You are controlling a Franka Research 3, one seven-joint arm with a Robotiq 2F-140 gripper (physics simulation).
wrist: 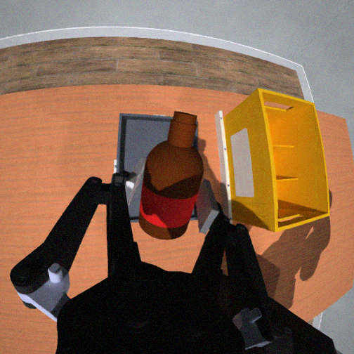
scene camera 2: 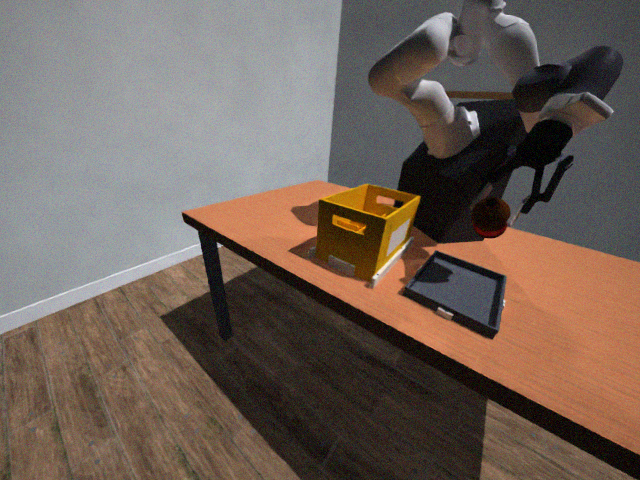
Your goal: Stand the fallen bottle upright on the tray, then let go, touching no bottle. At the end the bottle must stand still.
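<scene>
A brown bottle with a red label point(scene camera 2: 491, 218) point(wrist: 170, 192) is held in the air, above and behind the tray. In the wrist view its neck points toward the top of the picture, over the tray's right part. My gripper point(scene camera 2: 504, 210) point(wrist: 172, 178) is shut on the bottle's body, one pad on each side at the red label. The dark grey tray point(scene camera 2: 467, 325) point(wrist: 121, 145) lies flat on the table with no bottle on it; a shadow falls on its floor in the scene view. The bottle's base is partly hidden in the scene view.
A yellow crate point(scene camera 2: 348, 248) point(wrist: 275, 180) with inner dividers stands beside the tray, with pale strips point(scene camera 2: 391, 263) point(wrist: 224, 165) along its foot. The wooden table point(scene camera 2: 578, 330) point(wrist: 60, 150) carries both. The black robot base stands behind the table.
</scene>
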